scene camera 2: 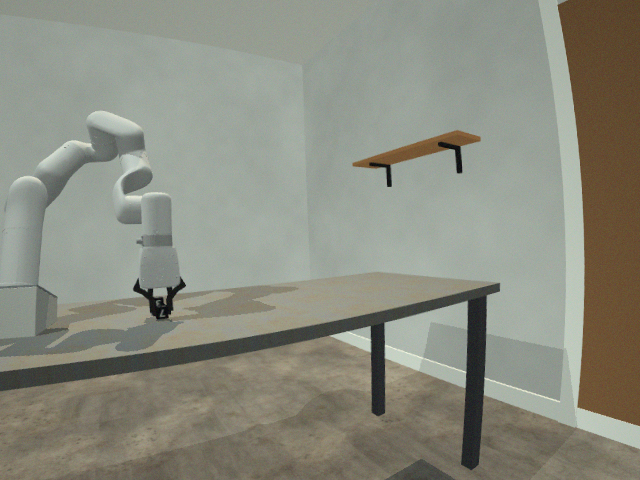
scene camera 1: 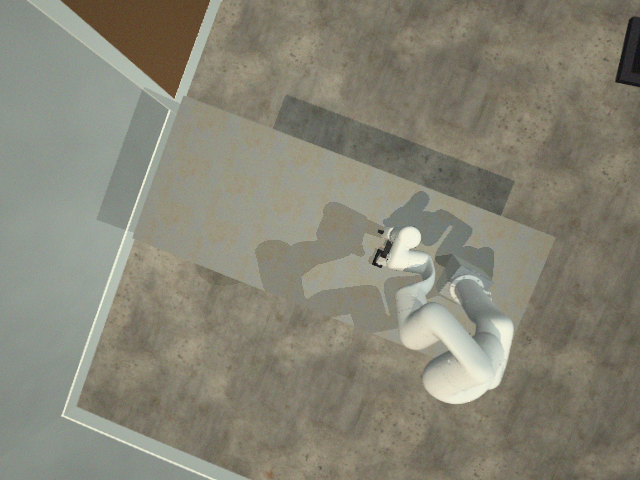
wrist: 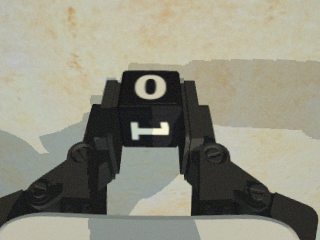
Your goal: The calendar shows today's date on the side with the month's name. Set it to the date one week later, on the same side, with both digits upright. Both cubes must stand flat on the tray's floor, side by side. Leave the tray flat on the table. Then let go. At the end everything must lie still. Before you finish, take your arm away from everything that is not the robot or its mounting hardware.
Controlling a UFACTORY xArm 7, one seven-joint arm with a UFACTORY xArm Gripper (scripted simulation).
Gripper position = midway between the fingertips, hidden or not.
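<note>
My gripper (scene camera 2: 161,314) is visible to me, and the wrist view gives me another look at the gripper (wrist: 150,100). I see a cube (wrist: 149,107) too.
</note>
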